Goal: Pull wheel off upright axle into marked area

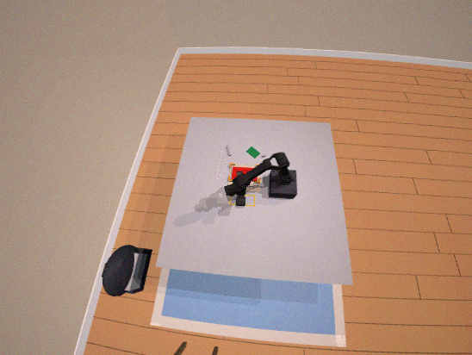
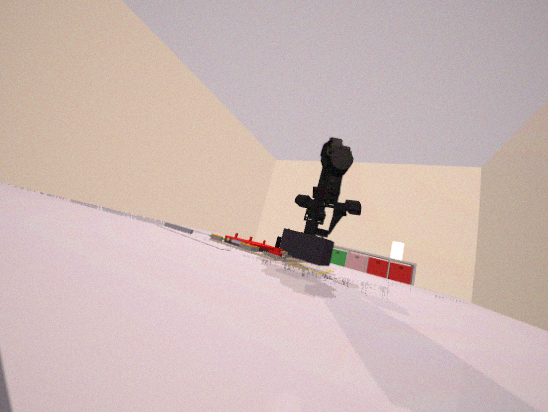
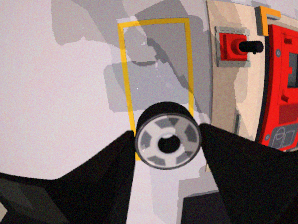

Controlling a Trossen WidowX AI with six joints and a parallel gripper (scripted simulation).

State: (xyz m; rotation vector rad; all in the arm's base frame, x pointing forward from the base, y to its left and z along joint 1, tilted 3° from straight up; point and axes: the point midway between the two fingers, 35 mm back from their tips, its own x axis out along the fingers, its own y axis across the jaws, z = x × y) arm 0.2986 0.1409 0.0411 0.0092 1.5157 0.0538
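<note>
My gripper tip is now 10 cm to the left of the dark axle, 7 cm above it and 6 cm short of it. From my gripper tip the other things lie so: green square (42 cm to the right, 10 cm below, 5 cm behind); then thin white strip (28 cm to the right, 21 cm ahead, 10 cm below); then wheel (right at my gripper tip).
</note>
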